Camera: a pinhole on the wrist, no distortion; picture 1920 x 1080 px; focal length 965.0 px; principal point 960.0 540.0 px. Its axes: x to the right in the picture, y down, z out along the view. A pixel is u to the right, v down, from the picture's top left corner.
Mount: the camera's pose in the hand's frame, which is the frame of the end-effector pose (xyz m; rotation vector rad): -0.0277 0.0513 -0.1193 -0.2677 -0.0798 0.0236
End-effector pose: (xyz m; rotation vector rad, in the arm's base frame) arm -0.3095 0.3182 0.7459 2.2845 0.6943 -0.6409
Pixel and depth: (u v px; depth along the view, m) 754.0 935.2 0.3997
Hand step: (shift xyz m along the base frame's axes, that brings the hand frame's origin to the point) 0.0308 -0.3962 0.0840
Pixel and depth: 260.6 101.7 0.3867
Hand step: -0.3351 -0.2805 0.0065
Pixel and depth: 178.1 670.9 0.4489
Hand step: -0.2495 -0.4570 0.1747
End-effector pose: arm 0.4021 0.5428 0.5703 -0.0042 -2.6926 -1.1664
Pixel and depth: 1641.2 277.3 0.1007
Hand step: -0.0281 0.0271 0.0521
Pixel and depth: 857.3 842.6 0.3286
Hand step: 0.0775 0.2897 0.0420
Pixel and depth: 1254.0 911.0 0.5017
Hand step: -0.1084 0.4845 0.0702
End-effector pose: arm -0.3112 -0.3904 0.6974 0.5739 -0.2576 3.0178
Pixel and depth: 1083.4 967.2 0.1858
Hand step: 0.0170 -0.1849 0.0010
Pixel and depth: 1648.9 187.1 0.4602
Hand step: -0.1063 -0.0825 0.4541
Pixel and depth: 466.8 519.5 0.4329
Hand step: 0.3517 -0.2034 0.1317
